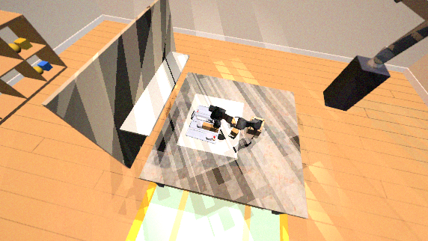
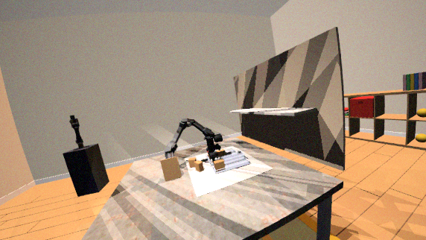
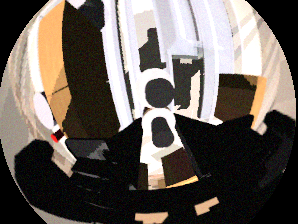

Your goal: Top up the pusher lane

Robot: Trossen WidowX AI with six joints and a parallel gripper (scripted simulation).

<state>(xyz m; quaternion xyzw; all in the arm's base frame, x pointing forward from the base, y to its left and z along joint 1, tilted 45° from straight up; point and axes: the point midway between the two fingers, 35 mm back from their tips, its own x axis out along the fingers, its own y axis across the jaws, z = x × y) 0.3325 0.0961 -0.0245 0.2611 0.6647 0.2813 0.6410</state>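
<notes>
My gripper tip is 140 mm short of the lane unit, 20 mm to the left of it and 10 mm above it. Round my gripper tip: shelf 510 mm ahead, 30 mm to the left, 340 mm above.
</notes>
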